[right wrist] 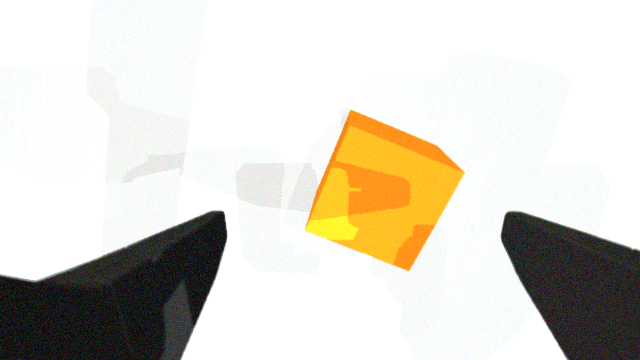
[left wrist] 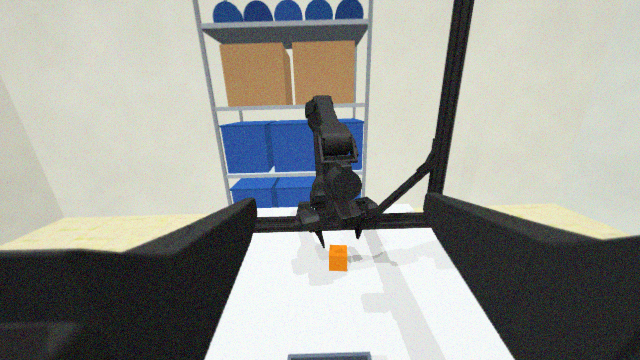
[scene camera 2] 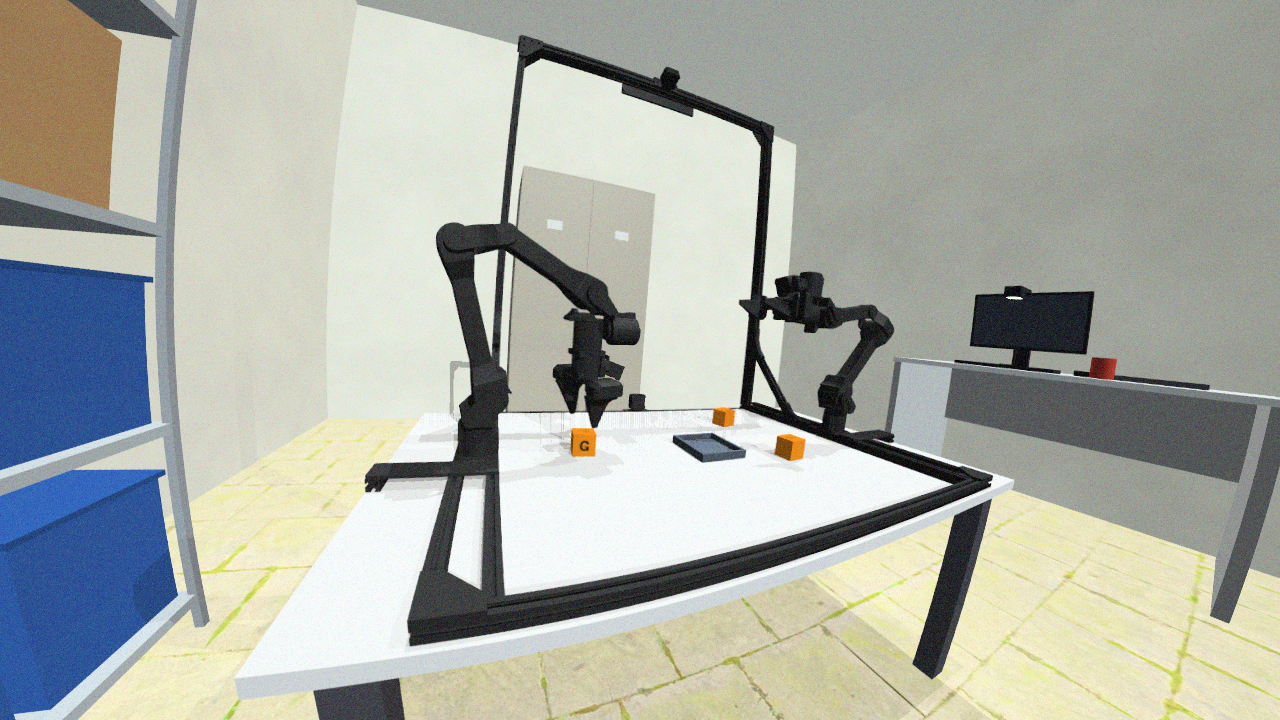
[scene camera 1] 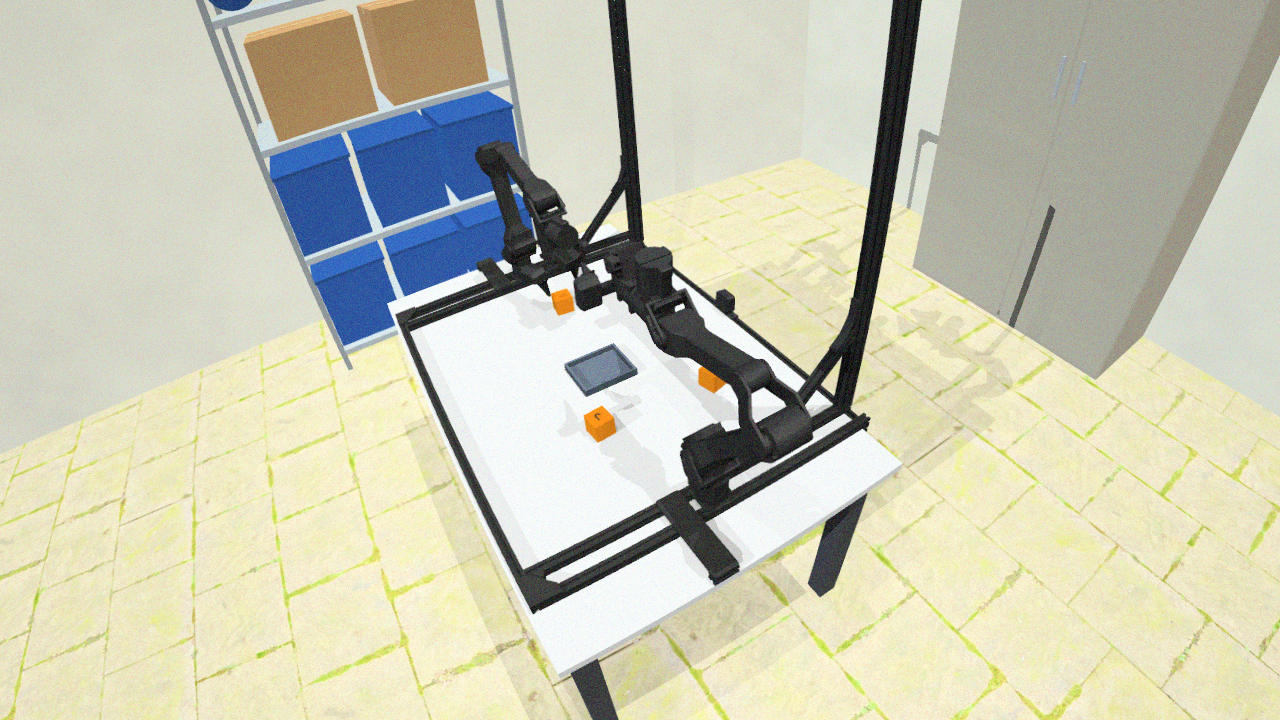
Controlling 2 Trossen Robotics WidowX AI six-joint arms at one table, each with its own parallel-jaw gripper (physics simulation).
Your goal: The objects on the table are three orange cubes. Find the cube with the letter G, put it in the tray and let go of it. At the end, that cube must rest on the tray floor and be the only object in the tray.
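Frame: origin at the left arm's base, x right, y back, z down, level; metres.
Seen in the pictures: left gripper, fingertip midpoint: (left wrist: 340, 203) (scene camera 2: 751, 301) (scene camera 1: 602, 256); right gripper, fingertip midpoint: (right wrist: 363, 224) (left wrist: 340, 243) (scene camera 2: 582, 420) (scene camera 1: 562, 287); left arm's base, origin of the base link: (scene camera 2: 832, 430) (scene camera 1: 711, 493); right arm's base, origin of the base link: (left wrist: 323, 220) (scene camera 2: 477, 453).
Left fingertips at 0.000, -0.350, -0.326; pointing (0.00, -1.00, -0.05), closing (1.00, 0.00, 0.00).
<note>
Pixels of each thing's top centre, then the offset from my left fingertips to it, as dx, dy, dz. Level surfaces: height alone.
- orange cube with a G, middle of its top: (right wrist: 381, 202) (scene camera 2: 583, 431) (scene camera 1: 561, 295) (left wrist: 338, 250) +0.033, -0.363, +0.300
- blue-grey tray, middle of its top: (scene camera 1: 599, 366) (scene camera 2: 708, 442) -0.003, -0.083, +0.327
- second orange cube, middle of its top: (scene camera 1: 598, 416) (scene camera 2: 791, 437) -0.089, +0.083, +0.300
- third orange cube, middle of its top: (scene camera 1: 712, 368) (scene camera 2: 724, 409) +0.184, +0.095, +0.300
- white table, its level: dz +0.345
The orange cube with a G (scene camera 1: 562, 302) (scene camera 2: 583, 442) (left wrist: 338, 258) (right wrist: 385, 195) sits on the table; its G shows in scene camera 2. My right gripper (scene camera 2: 583, 417) (left wrist: 340, 243) (right wrist: 363, 224) points down, open and empty, just above this cube, which looks turned relative to the fingers in the right wrist view. The blue-grey tray (scene camera 1: 612, 382) (scene camera 2: 723, 456) (left wrist: 329, 356) is empty. A second orange cube (scene camera 1: 599, 423) (scene camera 2: 789, 446) has a dark mark on top, too small to read. A third orange cube (scene camera 1: 711, 377) (scene camera 2: 723, 416) shows no readable letter. My left gripper (scene camera 2: 744, 306) is open and empty, high above the table.
A black frame (scene camera 1: 478, 501) (scene camera 2: 716, 559) runs around the white table (scene camera 1: 626, 626) (scene camera 2: 322, 617), with tall posts along one side. In scene camera 1, my left arm (scene camera 1: 707, 344) reaches over the table on the right, partly in front of the third cube.
</note>
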